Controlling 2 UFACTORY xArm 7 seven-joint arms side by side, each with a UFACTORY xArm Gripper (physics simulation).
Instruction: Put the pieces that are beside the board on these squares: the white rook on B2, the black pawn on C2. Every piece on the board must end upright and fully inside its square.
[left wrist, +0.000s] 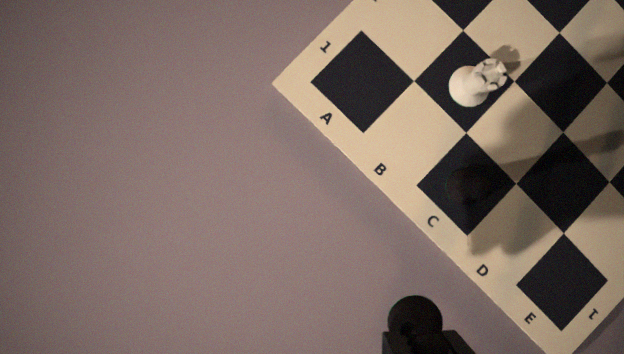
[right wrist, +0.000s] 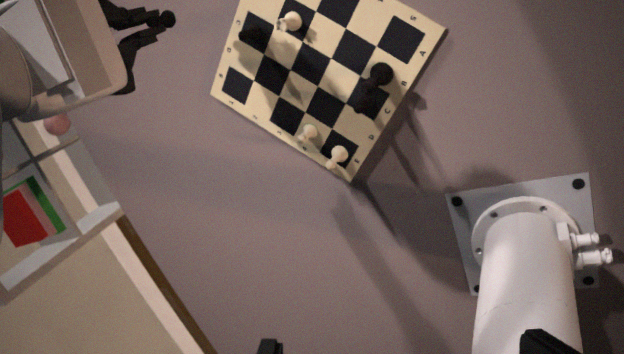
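Where they show: left gripper, fingertip midpoint: (right wrist: 153, 24); left arm's base, origin of the base link: (right wrist: 524, 241).
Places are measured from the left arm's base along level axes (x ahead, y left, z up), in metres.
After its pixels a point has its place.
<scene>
The white rook (left wrist: 471, 86) @(x 0.187, y -0.329, z 0.023 m) (right wrist: 290, 21) @(x 0.179, y -0.325, z 0.023 m) stands upright on dark square B2 of the board (left wrist: 295, 82) @(x 0.177, y -0.414, z 0.006 m) (right wrist: 431, 31) @(x 0.043, y -0.266, z 0.006 m). My left gripper (left wrist: 419, 341) @(x 0.293, y -0.378, z 0.097 m) (right wrist: 153, 24) @(x 0.293, y -0.378, z 0.097 m) is shut on the black pawn (left wrist: 415, 315) @(x 0.273, y -0.377, z 0.098 m) (right wrist: 167, 19) @(x 0.273, y -0.375, z 0.097 m), whose round head shows beyond the fingertips. It holds the pawn off the board's lettered edge, near the C and D labels. Square C2, a light one, has shadow on it and no piece. My right gripper (right wrist: 407, 345) @(x 0.018, y -0.197, z 0.353 m) is open, its fingertips wide apart at the bottom edge of the right wrist view, far from the board. Its fingers are mostly cut off.
A dark piece (left wrist: 467, 185) @(x 0.235, y -0.335, z 0.028 m) (right wrist: 254, 36) @(x 0.235, y -0.325, z 0.013 m) stands on C1. A tall black piece (right wrist: 376, 80) @(x 0.100, y -0.241, z 0.050 m) stands on C5, and white pieces (right wrist: 309, 132) @(x 0.212, y -0.197, z 0.018 m) (right wrist: 338, 154) @(x 0.185, y -0.162, z 0.019 m) on E4 and E5. A white arm base (right wrist: 530, 300) @(x -0.009, y -0.047, z 0.153 m) stands beside the board. A pink ball (right wrist: 56, 124) and a red block (right wrist: 22, 220) lie at left.
</scene>
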